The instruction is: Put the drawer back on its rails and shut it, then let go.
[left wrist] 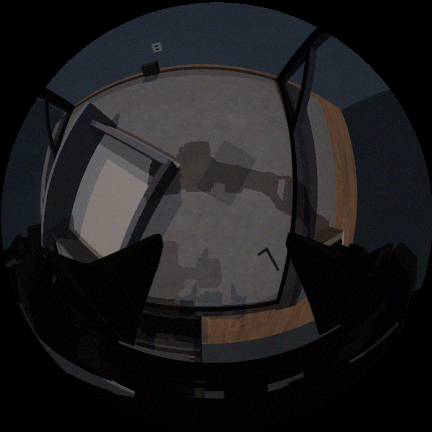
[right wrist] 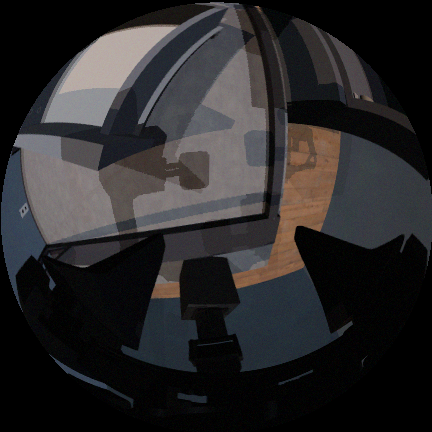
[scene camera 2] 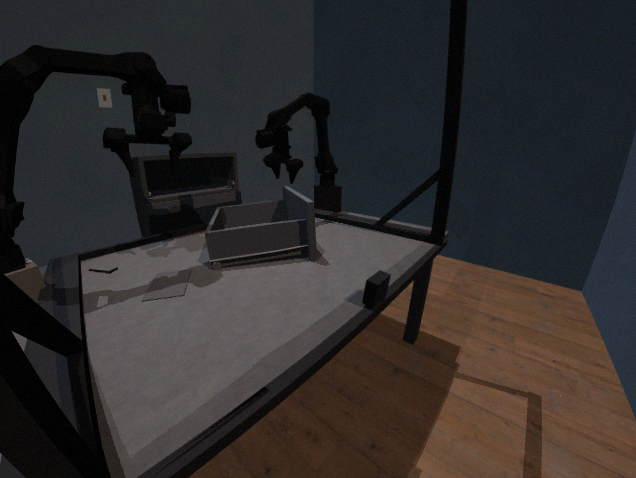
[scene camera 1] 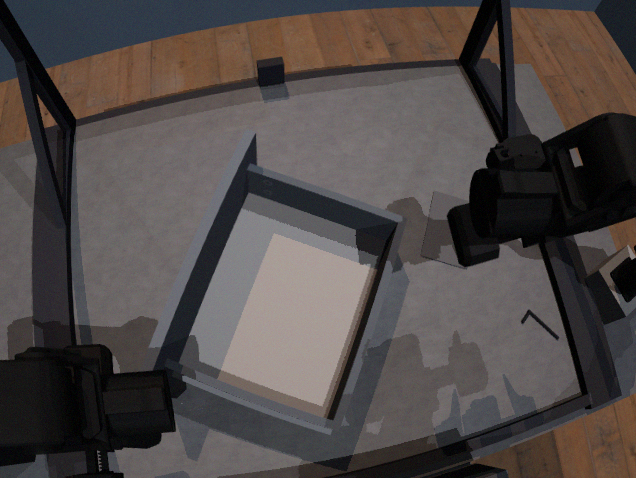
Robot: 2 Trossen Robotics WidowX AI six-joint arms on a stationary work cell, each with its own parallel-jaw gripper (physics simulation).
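Note:
The grey drawer stands upright, empty and skewed on the table; its taller front panel is at its right end in scene camera 2. A runner with a small wheel runs low along its side. The grey cabinet stands past the table's far edge, its opening empty, with small metal rail parts inside. My left gripper is open, above and beside the drawer's rear end. My right gripper is open, above and beyond the front-panel end. Neither touches the drawer.
A black block stands at the table edge. A thin square sheet and a bent hex key lie on the table. A dark frame post rises at a corner.

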